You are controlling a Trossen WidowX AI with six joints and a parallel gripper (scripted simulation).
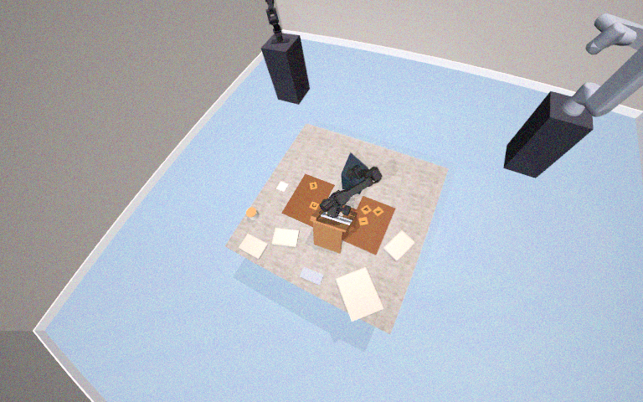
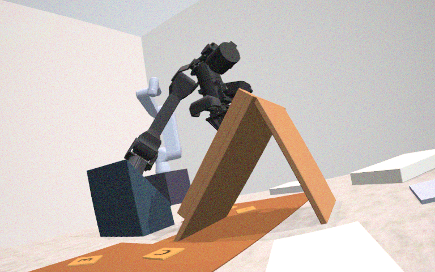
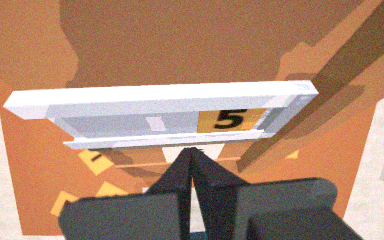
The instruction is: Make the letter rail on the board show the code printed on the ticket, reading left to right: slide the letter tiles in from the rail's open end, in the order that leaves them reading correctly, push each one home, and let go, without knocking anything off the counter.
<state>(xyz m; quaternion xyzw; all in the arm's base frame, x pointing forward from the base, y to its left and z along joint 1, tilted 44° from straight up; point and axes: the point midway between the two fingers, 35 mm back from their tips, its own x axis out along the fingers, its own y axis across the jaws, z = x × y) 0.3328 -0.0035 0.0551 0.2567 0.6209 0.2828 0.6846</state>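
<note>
Right now my gripper tip is 4 cm to the left of the orange tile marked 5, 2 cm short of it and 2 cm above it. The rest, counted from my gripper tip: j tile 19 cm below, 16 cm to the left, 9 cm behind; then white ticket 9 cm below, 4 cm behind, 1 cm to the right; then brown mat 19 cm below, 13 cm behind, 4 cm to the right.
</note>
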